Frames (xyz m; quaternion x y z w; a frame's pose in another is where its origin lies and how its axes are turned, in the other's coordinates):
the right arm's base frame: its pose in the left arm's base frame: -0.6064 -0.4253 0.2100 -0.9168 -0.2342 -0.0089 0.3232
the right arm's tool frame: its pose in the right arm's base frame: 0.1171 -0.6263 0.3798 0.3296 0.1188 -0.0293 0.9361
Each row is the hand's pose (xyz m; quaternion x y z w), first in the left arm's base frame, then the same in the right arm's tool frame.
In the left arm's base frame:
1: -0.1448 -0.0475 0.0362 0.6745 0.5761 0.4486 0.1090
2: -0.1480 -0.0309 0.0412 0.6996 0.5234 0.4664 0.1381
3: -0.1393 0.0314 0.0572 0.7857 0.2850 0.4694 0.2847
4: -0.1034 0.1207 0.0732 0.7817 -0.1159 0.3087 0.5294
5: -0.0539 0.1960 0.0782 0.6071 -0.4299 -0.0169 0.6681
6: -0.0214 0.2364 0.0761 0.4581 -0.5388 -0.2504 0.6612
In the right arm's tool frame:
1: 0.4469 0.5331 -0.3929 -0.5736 -0.0870 -0.5755 0.5764
2: 0.4499 0.5255 -0.3773 -0.6174 -0.0478 -0.5437 0.5664
3: 0.4788 0.5071 -0.3222 -0.7934 0.0701 -0.3574 0.4877
4: 0.5392 0.4959 -0.2464 -0.9588 0.1527 0.0295 0.2376
5: 0.6046 0.5015 -0.1845 0.8986 -0.0885 -0.4253 0.0623
6: 0.6435 0.5111 -0.1515 0.7554 0.0075 -0.6229 0.2033

